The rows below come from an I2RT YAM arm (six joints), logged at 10 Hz.
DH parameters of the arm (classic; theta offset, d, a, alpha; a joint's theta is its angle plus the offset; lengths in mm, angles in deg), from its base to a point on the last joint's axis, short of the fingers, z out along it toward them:
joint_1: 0 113.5 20 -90
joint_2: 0 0 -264 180
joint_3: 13.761 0 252.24 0
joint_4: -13.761 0 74 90
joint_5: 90 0 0 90
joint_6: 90 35.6 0 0
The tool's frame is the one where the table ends.
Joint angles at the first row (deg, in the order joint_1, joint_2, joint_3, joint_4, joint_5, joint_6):
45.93 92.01 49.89 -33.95 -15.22 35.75
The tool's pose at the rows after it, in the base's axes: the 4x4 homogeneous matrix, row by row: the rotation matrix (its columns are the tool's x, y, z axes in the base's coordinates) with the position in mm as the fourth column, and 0 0 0 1 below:
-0.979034, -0.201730, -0.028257, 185.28; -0.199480, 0.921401, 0.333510, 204.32; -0.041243, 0.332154, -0.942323, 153.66; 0, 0, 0, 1
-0.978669, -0.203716, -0.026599, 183.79; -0.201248, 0.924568, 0.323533, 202.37; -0.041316, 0.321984, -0.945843, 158.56; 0, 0, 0, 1
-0.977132, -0.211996, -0.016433, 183.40; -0.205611, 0.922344, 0.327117, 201.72; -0.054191, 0.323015, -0.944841, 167.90; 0, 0, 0, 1
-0.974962, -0.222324, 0.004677, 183.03; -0.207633, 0.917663, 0.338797, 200.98; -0.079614, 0.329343, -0.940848, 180.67; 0, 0, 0, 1
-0.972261, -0.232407, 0.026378, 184.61; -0.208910, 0.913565, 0.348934, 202.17; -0.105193, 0.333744, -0.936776, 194.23; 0, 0, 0, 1
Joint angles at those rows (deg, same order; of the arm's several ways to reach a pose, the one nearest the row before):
45.93 91.77 50.09 -35.18 -14.61 35.70
45.93 90.83 50.43 -36.86 -14.13 35.51
45.93 89.49 51.40 -38.59 -13.85 35.16
45.93 87.64 52.60 -40.27 -13.43 34.87
45.93 86.50 54.65 -42.13 -12.93 34.59

